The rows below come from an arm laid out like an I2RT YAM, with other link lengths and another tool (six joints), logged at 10 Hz.
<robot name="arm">
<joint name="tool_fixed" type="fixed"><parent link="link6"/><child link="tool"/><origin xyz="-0.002 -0.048 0.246" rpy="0 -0.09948 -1.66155"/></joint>
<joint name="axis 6" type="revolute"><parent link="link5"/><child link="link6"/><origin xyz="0 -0.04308 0.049" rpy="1.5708 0 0"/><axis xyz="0 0 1"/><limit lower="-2.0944" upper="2.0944"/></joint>
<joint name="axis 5" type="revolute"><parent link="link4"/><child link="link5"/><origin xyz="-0.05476 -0.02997 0.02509" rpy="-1.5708 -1.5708 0"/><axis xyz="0 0 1"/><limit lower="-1.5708" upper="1.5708"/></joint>
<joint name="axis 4" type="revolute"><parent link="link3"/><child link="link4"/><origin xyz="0.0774 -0.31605 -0.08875" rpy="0 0 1.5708"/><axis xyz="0 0 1"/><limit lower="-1.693" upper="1.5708"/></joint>
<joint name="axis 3" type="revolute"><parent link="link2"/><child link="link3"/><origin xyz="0 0.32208 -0.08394" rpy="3.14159 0 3.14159"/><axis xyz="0 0 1"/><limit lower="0" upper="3.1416"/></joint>
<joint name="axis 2" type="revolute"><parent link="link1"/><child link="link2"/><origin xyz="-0.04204 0.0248 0.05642" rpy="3.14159 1.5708 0"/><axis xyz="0 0 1"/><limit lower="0" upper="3.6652"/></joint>
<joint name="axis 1" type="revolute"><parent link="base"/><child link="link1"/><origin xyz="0 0 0.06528" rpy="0 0 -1.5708"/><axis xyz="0 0 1"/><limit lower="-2.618" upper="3.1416"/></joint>
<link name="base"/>
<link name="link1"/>
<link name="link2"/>
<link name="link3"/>
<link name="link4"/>
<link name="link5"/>
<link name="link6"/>
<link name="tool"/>
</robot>
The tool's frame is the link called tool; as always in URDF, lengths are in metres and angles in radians.
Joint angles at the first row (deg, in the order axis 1, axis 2, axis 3, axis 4, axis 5, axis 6):
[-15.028, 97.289, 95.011, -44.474, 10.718, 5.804]
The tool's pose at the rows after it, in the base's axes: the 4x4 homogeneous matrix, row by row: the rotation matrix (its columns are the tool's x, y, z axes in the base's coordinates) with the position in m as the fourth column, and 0 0 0 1 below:
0.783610 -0.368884 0.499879 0.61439; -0.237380 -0.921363 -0.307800 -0.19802; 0.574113 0.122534 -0.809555 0.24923; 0 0 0 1
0.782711 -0.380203 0.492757 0.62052; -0.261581 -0.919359 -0.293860 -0.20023; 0.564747 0.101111 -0.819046 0.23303; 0 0 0 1
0.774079 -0.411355 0.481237 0.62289; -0.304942 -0.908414 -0.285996 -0.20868; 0.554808 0.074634 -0.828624 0.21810; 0 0 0 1
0.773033 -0.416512 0.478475 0.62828; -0.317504 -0.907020 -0.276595 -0.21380; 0.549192 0.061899 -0.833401 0.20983; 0 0 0 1
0.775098 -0.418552 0.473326 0.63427; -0.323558 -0.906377 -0.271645 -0.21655; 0.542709 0.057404 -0.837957 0.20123; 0 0 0 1
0.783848 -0.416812 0.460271 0.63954; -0.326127 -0.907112 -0.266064 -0.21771; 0.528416 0.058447 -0.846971 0.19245; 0 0 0 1
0.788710 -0.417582 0.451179 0.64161; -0.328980 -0.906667 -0.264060 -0.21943; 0.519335 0.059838 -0.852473 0.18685; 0 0 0 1
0.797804 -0.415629 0.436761 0.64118; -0.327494 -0.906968 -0.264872 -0.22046; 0.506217 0.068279 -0.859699 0.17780; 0 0 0 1
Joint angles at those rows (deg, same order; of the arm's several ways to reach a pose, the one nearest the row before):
[-15.293, 99.925, 94.835, -44.297, 9.582, 5.537]
[-15.555, 101.422, 94.395, -43.159, 8.882, 6.760]
[-16.259, 102.830, 94.133, -42.367, 8.435, 8.779]
[-16.873, 104.236, 94.746, -41.926, 7.648, 9.052]
[-17.050, 105.727, 95.445, -41.571, 7.382, 9.227]
[-17.050, 107.488, 96.853, -42.186, 7.294, 9.229]
[-17.139, 108.455, 97.558, -42.538, 7.292, 9.228]
[-17.139, 109.159, 97.471, -42.626, 7.557, 8.965]

